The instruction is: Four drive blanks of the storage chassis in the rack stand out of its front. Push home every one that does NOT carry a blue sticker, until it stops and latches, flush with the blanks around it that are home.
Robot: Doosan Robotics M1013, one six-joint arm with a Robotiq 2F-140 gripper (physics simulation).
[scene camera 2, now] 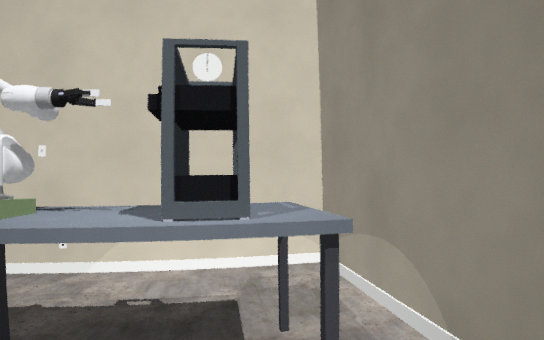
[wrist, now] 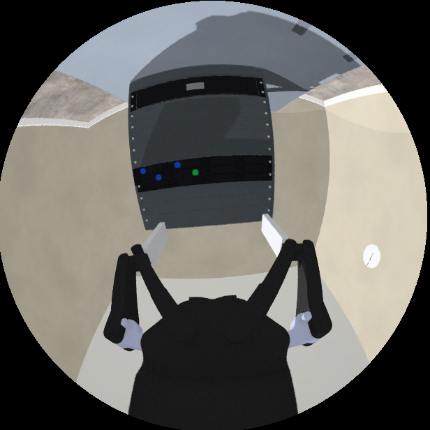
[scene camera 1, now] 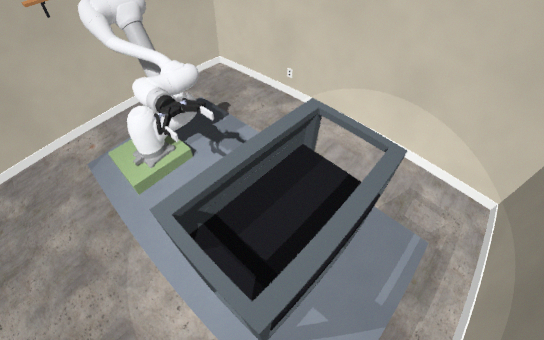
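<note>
The rack stands upright on the table. The black storage chassis crosses its upper part. Three blue stickers and one green sticker show on the left half of its front in the wrist view. In the scene camera 2 view a black part stands out of the front. The dark blanks blend together, so I cannot tell each one's edges or depth. My gripper is open and empty, apart from the rack, facing its front.
Grey filler panels lie above and below the chassis. A black unit with a light label is at the rack's bottom. The arm's green base block sits on the blue-grey table. Walls stand around.
</note>
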